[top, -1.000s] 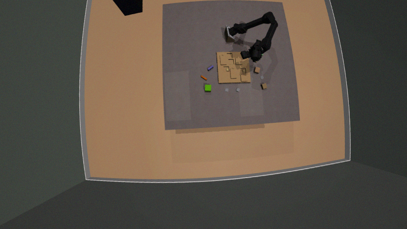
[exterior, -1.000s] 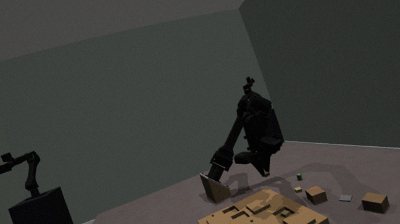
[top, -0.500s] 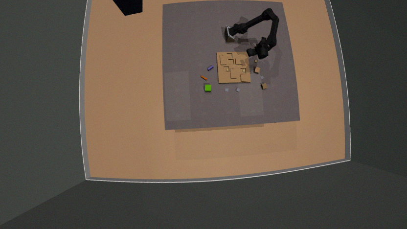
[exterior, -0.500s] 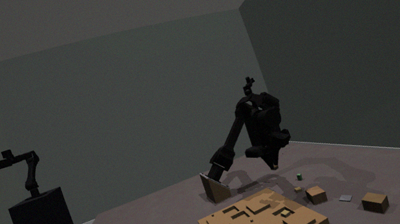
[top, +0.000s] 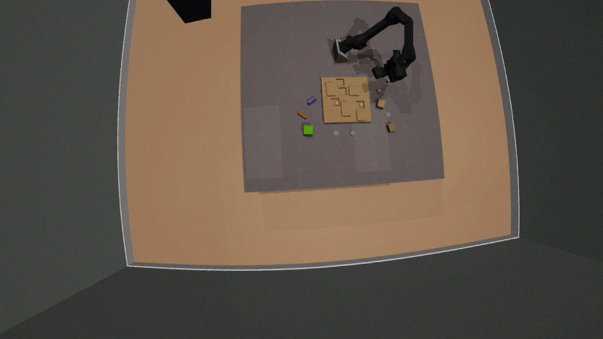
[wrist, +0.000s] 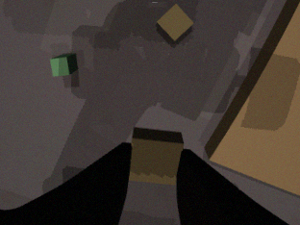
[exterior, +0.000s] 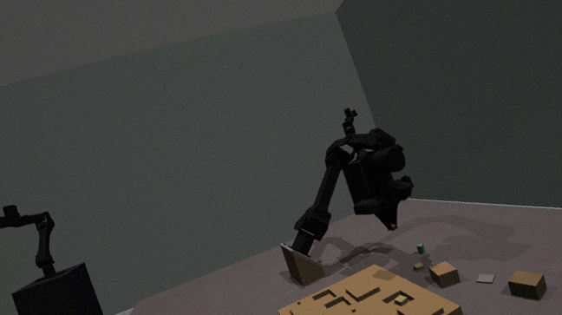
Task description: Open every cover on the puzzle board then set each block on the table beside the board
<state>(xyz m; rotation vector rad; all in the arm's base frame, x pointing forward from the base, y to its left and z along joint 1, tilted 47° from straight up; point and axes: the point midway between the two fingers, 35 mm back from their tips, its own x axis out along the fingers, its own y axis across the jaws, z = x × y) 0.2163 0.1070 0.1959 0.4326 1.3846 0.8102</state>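
My gripper tip is 1 cm past the tiny green piece, 7 cm to the right of it and 10 cm above it. From my gripper tip the other things lie so: orange stick 17 cm ahead, 51 cm to the right, 10 cm below; green cube 28 cm ahead, 48 cm to the right, 8 cm below; purple piece 9 cm ahead, 44 cm to the right, 9 cm below.
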